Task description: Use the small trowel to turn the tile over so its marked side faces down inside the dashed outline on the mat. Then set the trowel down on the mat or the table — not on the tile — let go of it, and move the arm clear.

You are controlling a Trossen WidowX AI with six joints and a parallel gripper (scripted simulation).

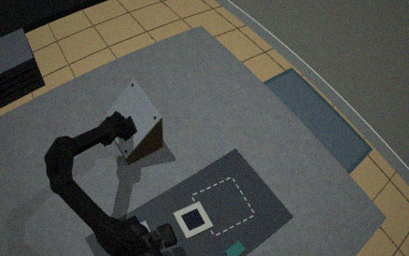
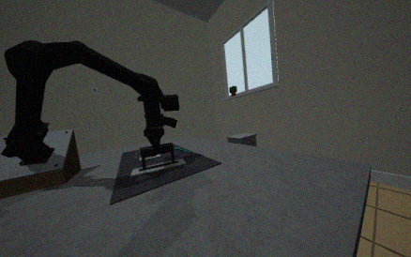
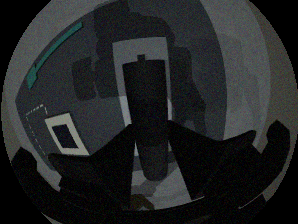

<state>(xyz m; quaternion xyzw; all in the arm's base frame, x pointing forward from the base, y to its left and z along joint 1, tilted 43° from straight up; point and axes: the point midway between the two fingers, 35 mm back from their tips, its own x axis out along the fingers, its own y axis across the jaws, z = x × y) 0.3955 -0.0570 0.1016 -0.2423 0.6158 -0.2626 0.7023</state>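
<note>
Right now my gripper tip is 2 cm past the trowel and 3 cm above it. Also, from my gripper tip: dark mat 17 cm to the left, 8 cm below; then small teal piece 13 cm ahead, 21 cm to the left, 6 cm below; then tile 4 cm behind, 19 cm to the left, 6 cm below.
</note>
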